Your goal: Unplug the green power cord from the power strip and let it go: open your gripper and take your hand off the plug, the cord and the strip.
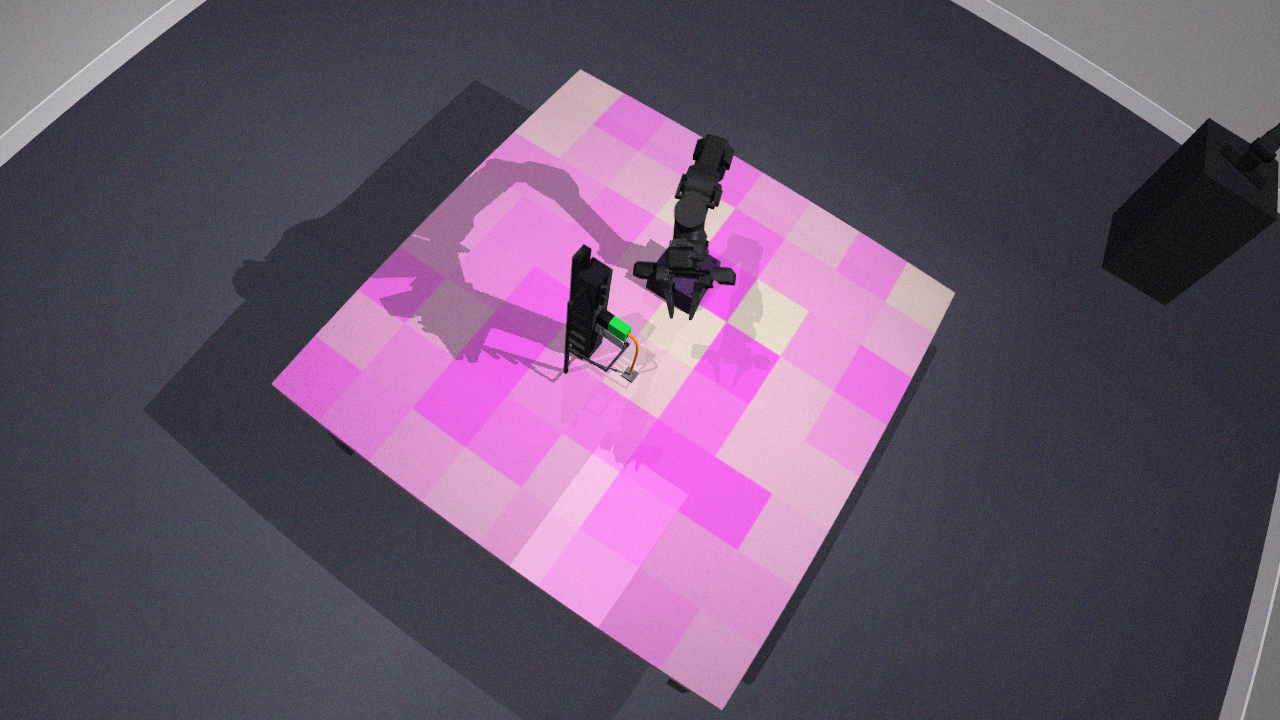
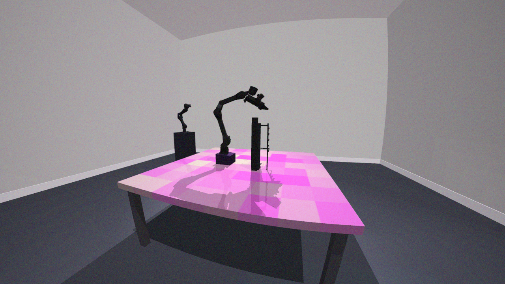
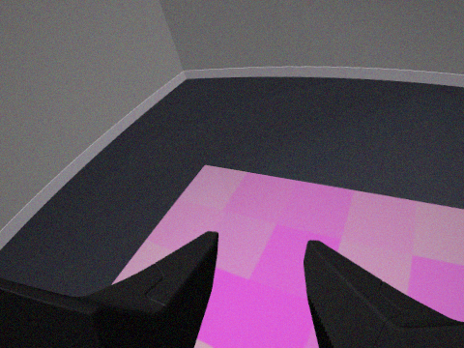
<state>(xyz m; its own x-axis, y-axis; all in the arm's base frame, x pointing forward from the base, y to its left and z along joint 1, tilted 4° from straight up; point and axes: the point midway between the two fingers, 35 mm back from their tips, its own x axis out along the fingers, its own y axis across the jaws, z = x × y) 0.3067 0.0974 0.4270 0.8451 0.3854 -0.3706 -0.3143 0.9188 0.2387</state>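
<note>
My gripper tip is now 28 cm above the green plug, 16 cm to the left of it and 6 cm past it. From my gripper tip the other things lie so: black power strip (30 cm below, 23 cm to the right, 7 cm behind).
</note>
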